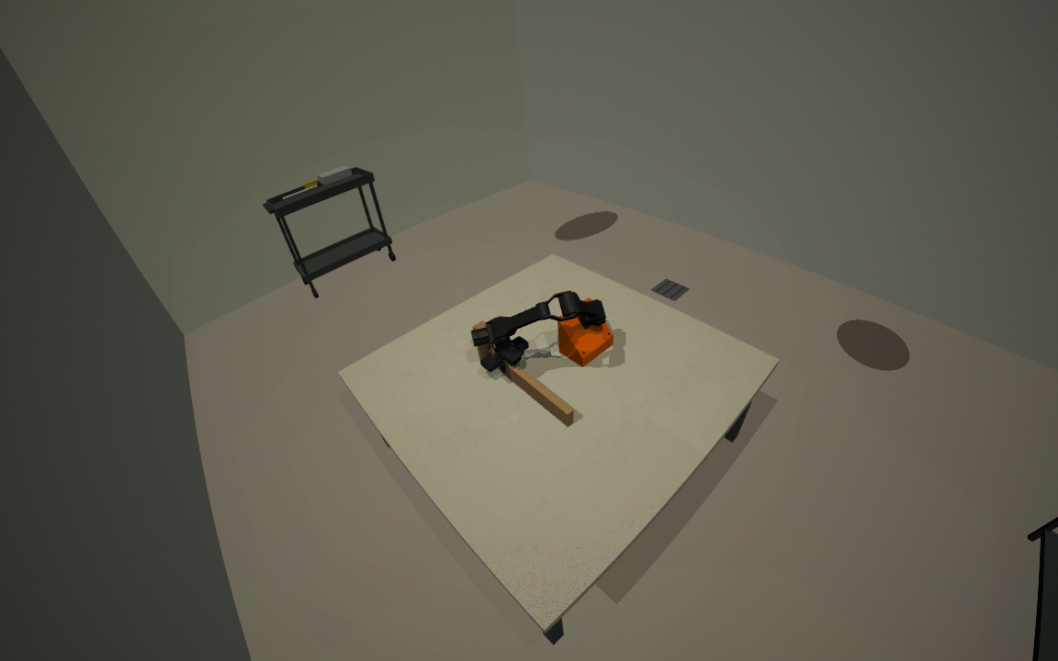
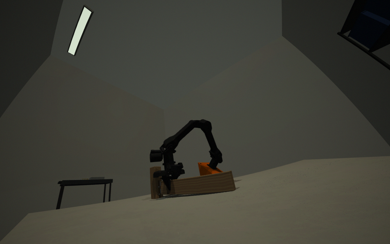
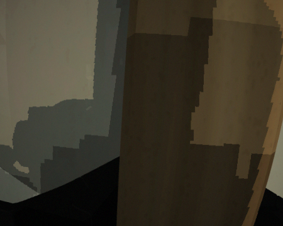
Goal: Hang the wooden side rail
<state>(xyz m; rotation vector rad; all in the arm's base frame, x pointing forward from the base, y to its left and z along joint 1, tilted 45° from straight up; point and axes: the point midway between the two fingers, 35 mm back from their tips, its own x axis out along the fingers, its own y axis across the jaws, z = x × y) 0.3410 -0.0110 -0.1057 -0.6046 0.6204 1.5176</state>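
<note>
Right now the headboard post is 130 mm to the right of my gripper tip and 40 mm above it.
</note>
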